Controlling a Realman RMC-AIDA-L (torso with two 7-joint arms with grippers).
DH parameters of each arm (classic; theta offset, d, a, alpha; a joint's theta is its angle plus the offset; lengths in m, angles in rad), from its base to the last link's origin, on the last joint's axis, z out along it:
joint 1: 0 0.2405 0 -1.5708
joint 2: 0 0 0 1.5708
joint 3: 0 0.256 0 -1.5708
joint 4: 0 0 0 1.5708
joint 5: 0 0.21 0 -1.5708
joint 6: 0 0 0 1.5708
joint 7: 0 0.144 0 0
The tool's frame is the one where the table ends.
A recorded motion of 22 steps. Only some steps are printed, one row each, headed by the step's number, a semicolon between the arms.
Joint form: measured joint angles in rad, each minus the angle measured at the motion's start. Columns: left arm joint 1, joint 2, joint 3, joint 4, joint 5, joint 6, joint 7; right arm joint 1, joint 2, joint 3, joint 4, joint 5, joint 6, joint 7.
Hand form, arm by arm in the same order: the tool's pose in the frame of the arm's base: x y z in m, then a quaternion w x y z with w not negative. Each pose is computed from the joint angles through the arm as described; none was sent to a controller.
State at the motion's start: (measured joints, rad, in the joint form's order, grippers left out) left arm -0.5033 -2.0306 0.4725 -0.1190 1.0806 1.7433 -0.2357; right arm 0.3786 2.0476 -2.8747 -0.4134 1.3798 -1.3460 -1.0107
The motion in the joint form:
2: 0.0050 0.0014 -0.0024 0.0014 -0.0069 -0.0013 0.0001; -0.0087 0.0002 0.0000 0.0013 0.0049 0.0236 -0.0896
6: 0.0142 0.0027 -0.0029 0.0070 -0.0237 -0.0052 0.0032; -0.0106 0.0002 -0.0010 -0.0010 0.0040 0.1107 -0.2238
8: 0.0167 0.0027 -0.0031 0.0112 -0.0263 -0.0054 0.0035; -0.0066 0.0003 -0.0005 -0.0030 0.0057 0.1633 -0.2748
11: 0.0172 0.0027 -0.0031 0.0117 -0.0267 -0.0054 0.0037; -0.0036 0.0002 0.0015 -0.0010 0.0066 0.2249 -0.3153
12: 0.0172 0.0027 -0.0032 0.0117 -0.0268 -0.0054 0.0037; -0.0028 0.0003 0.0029 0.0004 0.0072 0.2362 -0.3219
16: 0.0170 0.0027 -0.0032 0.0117 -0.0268 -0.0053 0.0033; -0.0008 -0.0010 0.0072 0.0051 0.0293 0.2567 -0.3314
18: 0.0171 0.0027 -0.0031 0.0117 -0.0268 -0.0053 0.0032; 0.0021 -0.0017 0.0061 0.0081 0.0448 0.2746 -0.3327
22: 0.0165 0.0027 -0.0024 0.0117 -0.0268 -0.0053 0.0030; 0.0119 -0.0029 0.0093 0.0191 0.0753 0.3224 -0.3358
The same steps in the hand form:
2: -0.2838 0.3044 0.0279 0.57005 -0.67169 -0.07054 -0.46787; 0.2954 0.2909 -0.0479 0.68099 -0.71361 -0.16429 0.00516
6: -0.2883 0.3033 0.0311 0.58041 -0.66660 -0.07250 -0.46206; 0.3033 0.2908 -0.0580 0.65286 -0.72836 -0.19961 -0.05857
8: -0.2892 0.3030 0.0322 0.58263 -0.66565 -0.07158 -0.46079; 0.3068 0.2920 -0.0639 0.63502 -0.73819 -0.21151 -0.08419
11: -0.2894 0.3029 0.0323 0.58301 -0.66551 -0.07148 -0.46053; 0.3124 0.2926 -0.0698 0.61359 -0.75063 -0.21920 -0.10962
12: -0.2894 0.3029 0.0324 0.58308 -0.66544 -0.07150 -0.46054; 0.3137 0.2928 -0.0706 0.60997 -0.75260 -0.22008 -0.11446
16: -0.2894 0.3030 0.0324 0.58294 -0.66542 -0.07154 -0.46074; 0.3188 0.2945 -0.0692 0.60820 -0.75419 -0.21223 -0.12745
18: -0.2894 0.3030 0.0324 0.58290 -0.66545 -0.07159 -0.46074; 0.3220 0.2954 -0.0692 0.60479 -0.75748 -0.20593 -0.13433
22: -0.2892 0.3031 0.0323 0.58247 -0.66570 -0.07140 -0.46095; 0.3294 0.2988 -0.0692 0.59540 -0.76523 -0.19232 -0.15144

